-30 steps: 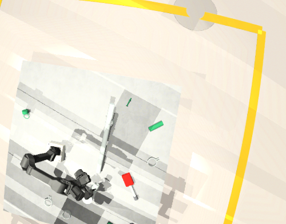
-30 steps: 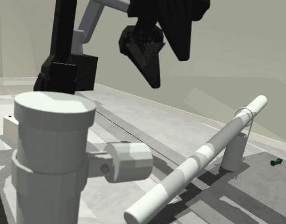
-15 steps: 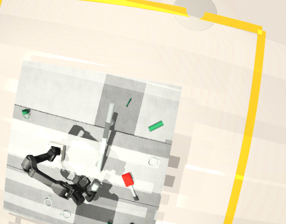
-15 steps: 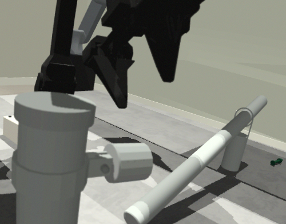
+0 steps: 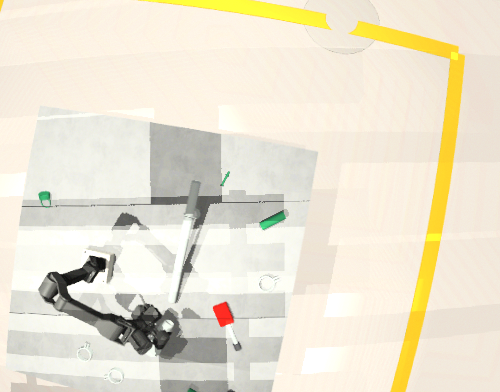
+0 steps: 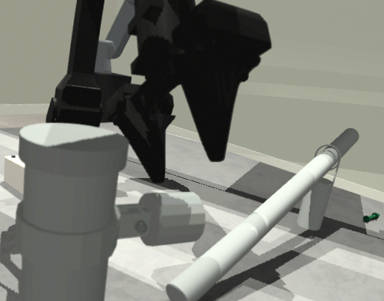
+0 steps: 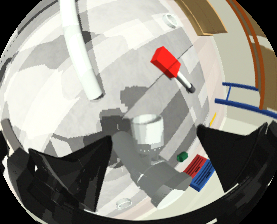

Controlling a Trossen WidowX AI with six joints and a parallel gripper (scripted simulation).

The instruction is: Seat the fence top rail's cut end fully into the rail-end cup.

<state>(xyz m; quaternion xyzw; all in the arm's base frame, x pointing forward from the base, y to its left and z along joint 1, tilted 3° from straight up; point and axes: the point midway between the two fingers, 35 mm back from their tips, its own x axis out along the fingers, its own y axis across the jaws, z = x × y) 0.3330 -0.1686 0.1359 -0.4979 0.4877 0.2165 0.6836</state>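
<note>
The rail-end cup lies 3 cm to the right of my gripper tip and 3 cm below it. The rest, counted from my gripper tip: red-headed tool: 26 cm ahead, 16 cm below, 5 cm to the right; green cylinder: 45 cm to the left, 38 cm ahead, 16 cm below; small post: 44 cm to the left, 7 cm below, 5 cm ahead.
</note>
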